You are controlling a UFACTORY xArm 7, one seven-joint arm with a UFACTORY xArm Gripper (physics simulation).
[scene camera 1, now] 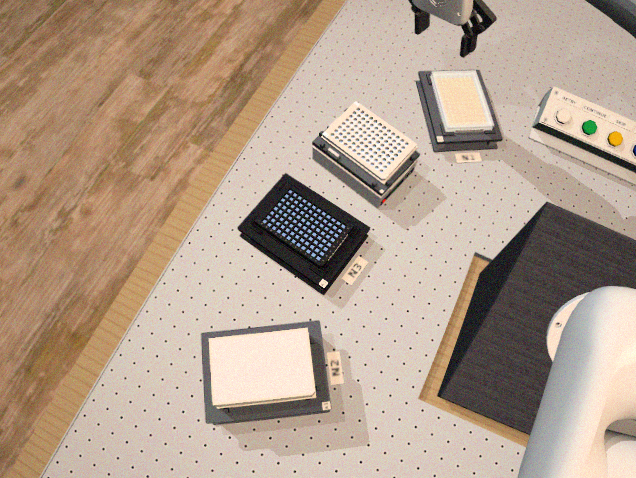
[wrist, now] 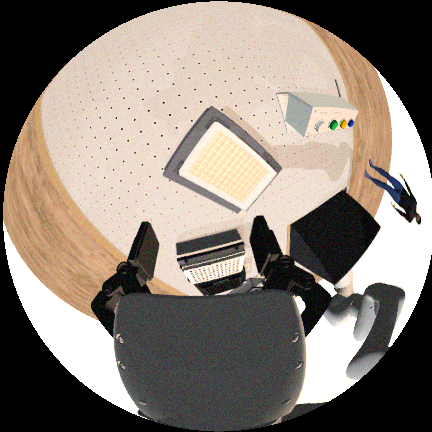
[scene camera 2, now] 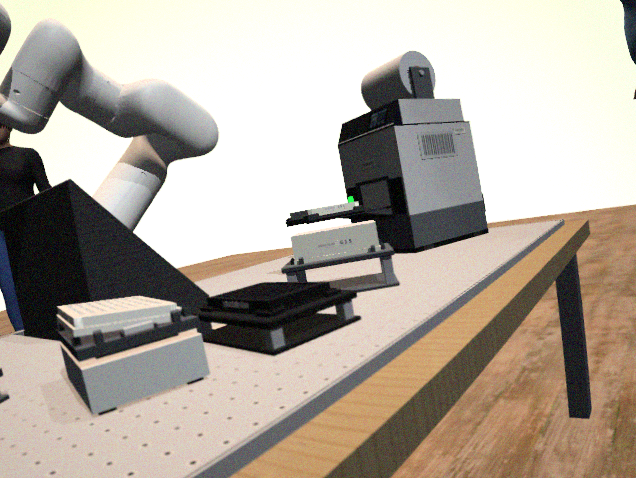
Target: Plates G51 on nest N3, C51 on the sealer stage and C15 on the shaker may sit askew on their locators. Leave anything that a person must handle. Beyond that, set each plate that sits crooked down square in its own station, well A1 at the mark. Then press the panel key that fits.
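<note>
Black plate G51 [scene camera 1: 305, 224] [scene camera 2: 267, 296] lies on nest N3 [scene camera 1: 285, 258] [scene camera 2: 280, 338], its sides about parallel to the nest in scene camera 1; a slight tilt cannot be told. White plate C15 [scene camera 1: 369, 141] [scene camera 2: 115, 309] is on the shaker [scene camera 1: 345, 176] [scene camera 2: 149, 371]; in scene camera 2 it looks tilted, riding up on the locators. Thin plate C51 [scene camera 2: 329, 209] lies on the sealer stage [scene camera 2: 297, 219]; its seating is too small to judge. The key panel [scene camera 1: 575, 113] [wrist: 322, 122] has white, green, yellow and blue keys. My gripper [scene camera 1: 444, 39] [wrist: 201, 230] is open and empty, high beyond nest N1.
A pale-yellow-filled plate [scene camera 1: 460, 100] [wrist: 230, 165] sits on nest N1. A white plate [scene camera 1: 261, 365] [scene camera 2: 334, 242] sits on nest N2. The sealer [scene camera 2: 437, 179] shows a green light. A dark wedge-shaped block [scene camera 1: 534, 303] [scene camera 2: 46, 262] stands by the arm's base. A person [scene camera 2: 19, 172] [wrist: 402, 197] stands beyond.
</note>
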